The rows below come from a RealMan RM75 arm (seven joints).
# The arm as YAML. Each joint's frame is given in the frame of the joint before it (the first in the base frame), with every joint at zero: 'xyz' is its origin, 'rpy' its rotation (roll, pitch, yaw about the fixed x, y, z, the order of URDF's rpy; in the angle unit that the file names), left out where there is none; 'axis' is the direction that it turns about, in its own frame. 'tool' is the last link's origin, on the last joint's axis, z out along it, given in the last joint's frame.
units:
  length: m
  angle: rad
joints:
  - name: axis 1
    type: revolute
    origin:
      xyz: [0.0, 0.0, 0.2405]
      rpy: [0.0, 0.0, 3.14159]
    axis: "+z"
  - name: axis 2
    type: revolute
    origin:
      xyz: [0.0, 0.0, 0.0]
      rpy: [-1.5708, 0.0, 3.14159]
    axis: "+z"
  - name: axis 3
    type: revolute
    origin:
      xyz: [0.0, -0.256, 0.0]
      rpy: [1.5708, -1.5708, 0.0]
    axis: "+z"
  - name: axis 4
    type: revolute
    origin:
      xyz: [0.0, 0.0, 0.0]
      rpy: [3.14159, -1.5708, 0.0]
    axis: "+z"
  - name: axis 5
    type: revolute
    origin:
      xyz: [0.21, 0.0, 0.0]
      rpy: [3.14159, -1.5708, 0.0]
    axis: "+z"
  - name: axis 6
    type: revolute
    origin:
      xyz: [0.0, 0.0, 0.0]
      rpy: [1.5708, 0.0, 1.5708]
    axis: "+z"
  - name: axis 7
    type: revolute
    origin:
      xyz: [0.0, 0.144, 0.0]
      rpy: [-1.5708, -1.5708, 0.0]
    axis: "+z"
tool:
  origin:
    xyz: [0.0, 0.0, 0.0]
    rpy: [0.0, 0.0, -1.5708]
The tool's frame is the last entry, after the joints.
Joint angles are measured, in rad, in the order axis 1, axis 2, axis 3, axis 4, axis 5, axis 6, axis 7. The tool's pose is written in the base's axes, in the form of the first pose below.
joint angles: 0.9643, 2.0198, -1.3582, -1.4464, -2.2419, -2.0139, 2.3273
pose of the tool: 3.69 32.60 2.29 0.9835 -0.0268 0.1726 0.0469
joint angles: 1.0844, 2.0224, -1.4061, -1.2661, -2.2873, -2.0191, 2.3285
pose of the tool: 3.00 33.42 0.41 0.9689 -0.0358 0.2316 0.0796
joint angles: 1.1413, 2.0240, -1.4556, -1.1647, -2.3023, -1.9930, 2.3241
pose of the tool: 2.86 33.77 -0.95 0.9596 -0.0358 0.2637 0.0914
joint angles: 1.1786, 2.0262, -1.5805, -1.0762, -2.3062, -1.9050, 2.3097
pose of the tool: 3.34 33.97 -3.29 0.9488 -0.0133 0.3028 0.0888
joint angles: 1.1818, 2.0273, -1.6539, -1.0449, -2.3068, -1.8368, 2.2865
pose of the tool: 3.93 34.14 -4.57 0.9453 0.0086 0.3159 0.0810
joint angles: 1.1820, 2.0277, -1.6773, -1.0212, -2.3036, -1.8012, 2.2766
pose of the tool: 4.30 34.34 -5.13 0.9452 0.0120 0.3169 0.0777
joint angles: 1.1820, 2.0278, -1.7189, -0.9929, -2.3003, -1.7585, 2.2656
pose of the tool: 4.92 34.48 -5.86 0.9430 0.0188 0.3240 0.0742
